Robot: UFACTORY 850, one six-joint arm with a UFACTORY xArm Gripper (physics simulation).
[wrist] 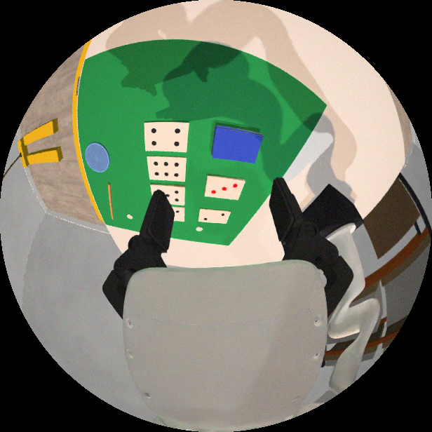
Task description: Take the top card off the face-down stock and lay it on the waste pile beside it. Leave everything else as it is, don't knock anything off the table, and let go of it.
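Observation:
The gripper appears in the picture, together with a green mat.

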